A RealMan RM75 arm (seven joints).
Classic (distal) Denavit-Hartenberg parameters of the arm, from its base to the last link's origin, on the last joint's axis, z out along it. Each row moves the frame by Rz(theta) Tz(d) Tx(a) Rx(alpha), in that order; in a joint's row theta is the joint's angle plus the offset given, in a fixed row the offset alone. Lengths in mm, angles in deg.
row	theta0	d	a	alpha
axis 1	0.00	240.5	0.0	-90.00
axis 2	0.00	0.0	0.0	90.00
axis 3	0.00	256.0	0.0	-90.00
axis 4	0.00	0.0	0.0	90.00
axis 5	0.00	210.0	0.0	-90.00
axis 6	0.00	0.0	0.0	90.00
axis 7	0.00	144.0	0.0	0.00
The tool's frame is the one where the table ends.
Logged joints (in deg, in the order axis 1, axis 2, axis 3, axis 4, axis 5, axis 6, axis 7), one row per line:
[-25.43 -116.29 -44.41 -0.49 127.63 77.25 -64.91]
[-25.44 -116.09 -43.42 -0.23 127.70 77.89 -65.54]
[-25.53 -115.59 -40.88 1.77 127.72 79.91 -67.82]
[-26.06 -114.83 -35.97 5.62 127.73 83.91 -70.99]
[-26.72 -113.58 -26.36 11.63 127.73 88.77 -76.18]
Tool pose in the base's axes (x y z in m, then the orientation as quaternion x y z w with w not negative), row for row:
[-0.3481 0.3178 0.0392 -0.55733 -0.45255 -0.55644 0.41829]
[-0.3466 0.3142 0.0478 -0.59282 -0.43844 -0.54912 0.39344]
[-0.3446 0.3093 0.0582 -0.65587 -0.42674 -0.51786 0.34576]
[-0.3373 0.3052 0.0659 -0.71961 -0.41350 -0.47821 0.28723]
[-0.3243 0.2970 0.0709 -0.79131 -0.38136 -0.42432 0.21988]
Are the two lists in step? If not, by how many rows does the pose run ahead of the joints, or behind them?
The pose runs 2 rows ahead of the joints: the pose in row i belongs to the joints in row i + 2.
